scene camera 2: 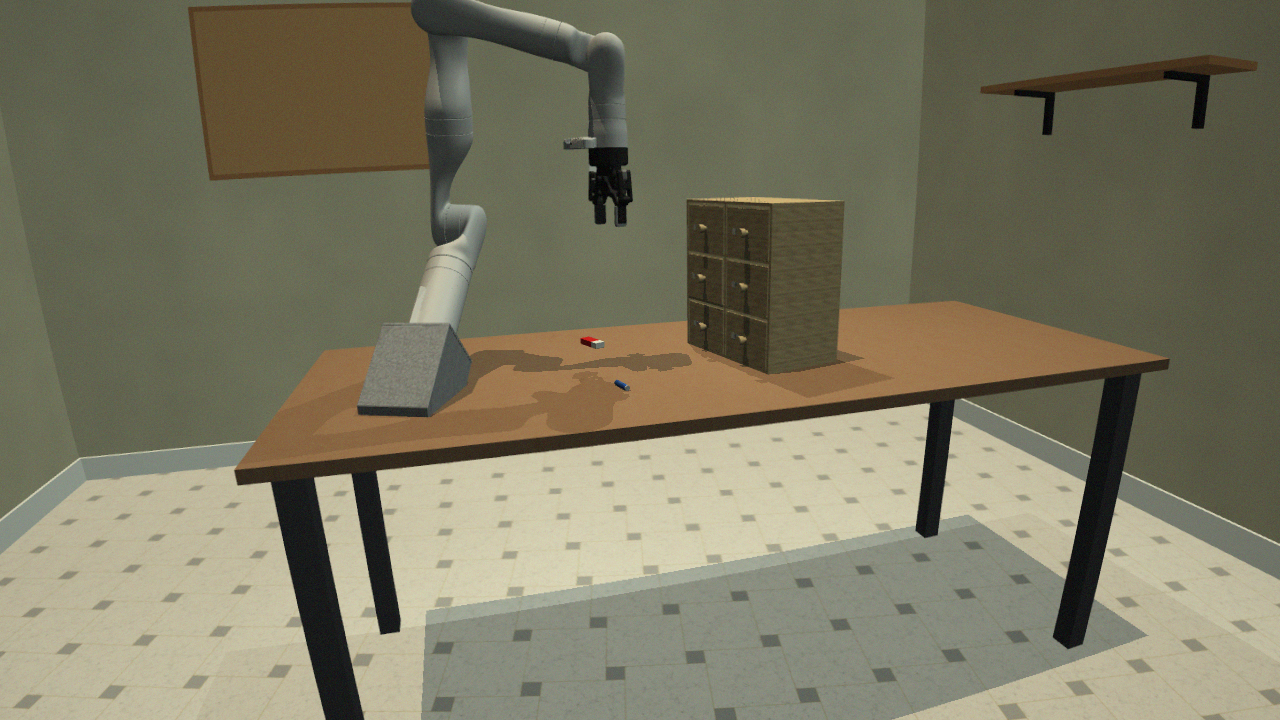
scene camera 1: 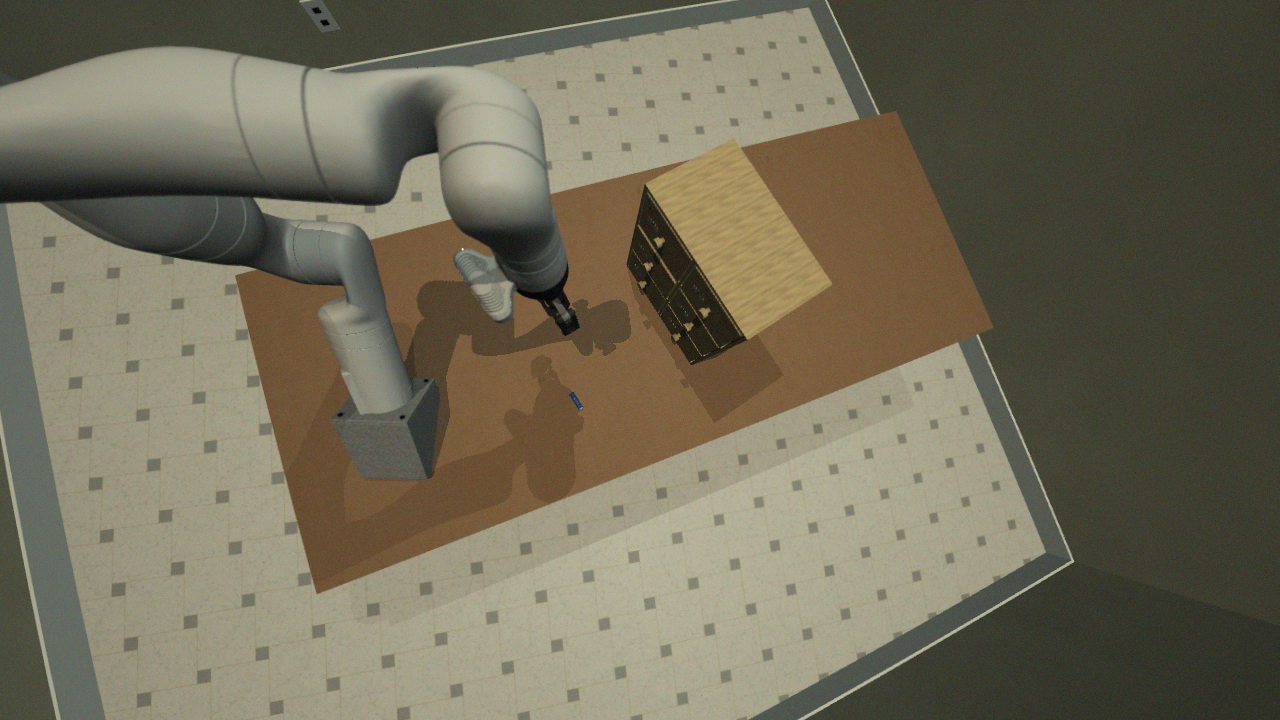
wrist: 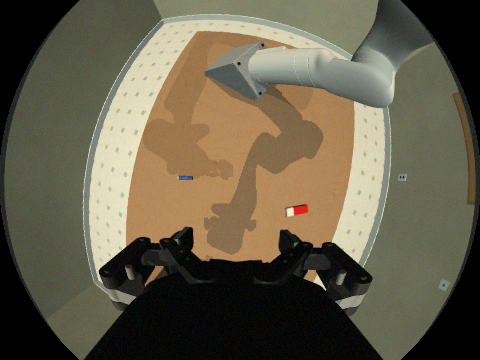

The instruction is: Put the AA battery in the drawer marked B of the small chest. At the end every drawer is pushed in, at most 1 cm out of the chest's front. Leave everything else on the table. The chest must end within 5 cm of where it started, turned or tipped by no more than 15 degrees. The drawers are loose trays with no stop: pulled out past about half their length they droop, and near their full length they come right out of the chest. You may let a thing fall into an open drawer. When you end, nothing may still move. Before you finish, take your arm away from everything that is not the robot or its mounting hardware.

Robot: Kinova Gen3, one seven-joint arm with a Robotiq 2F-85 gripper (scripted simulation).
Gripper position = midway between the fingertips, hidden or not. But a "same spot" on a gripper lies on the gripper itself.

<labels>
my gripper: scene camera 2; scene camera 1; wrist 236,239
same spot on my gripper: [scene camera 1: 551,311] = [scene camera 2: 613,190]
</labels>
